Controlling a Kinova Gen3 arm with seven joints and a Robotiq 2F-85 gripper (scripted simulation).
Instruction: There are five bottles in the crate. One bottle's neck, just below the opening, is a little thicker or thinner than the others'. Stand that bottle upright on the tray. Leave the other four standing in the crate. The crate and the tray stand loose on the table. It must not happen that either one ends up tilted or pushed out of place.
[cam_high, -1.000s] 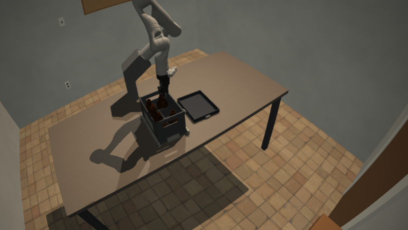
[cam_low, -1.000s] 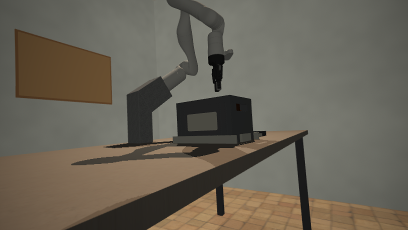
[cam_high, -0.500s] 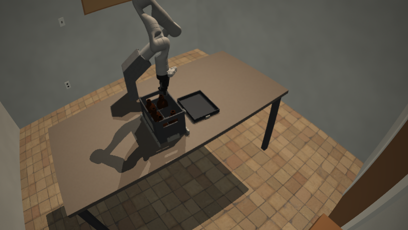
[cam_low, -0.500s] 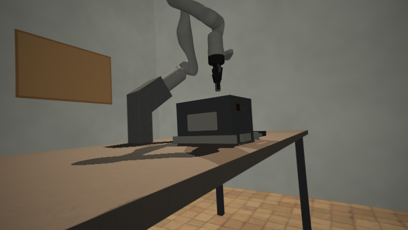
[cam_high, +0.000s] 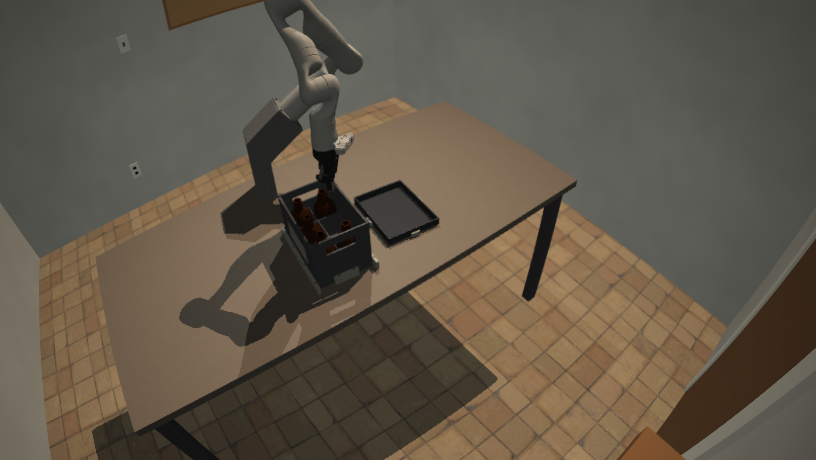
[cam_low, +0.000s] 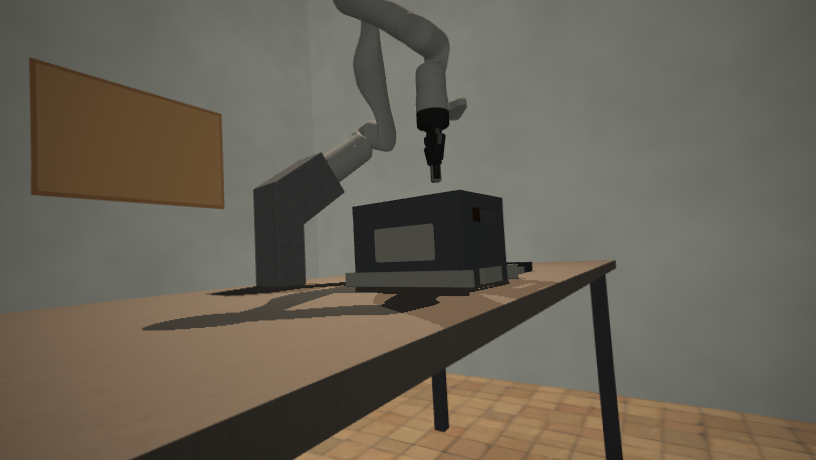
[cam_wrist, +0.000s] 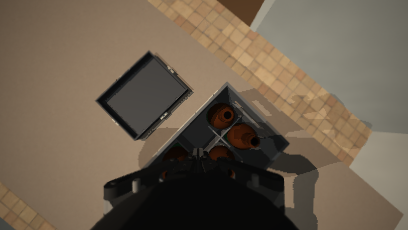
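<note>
Right now the crate is 40 mm to the right of my hand and 160 mm below it. The rest, counted from my hand: dark tray 40 mm behind, 230 mm to the left, 230 mm below; glass bottle 90 mm behind, 160 mm below.
</note>
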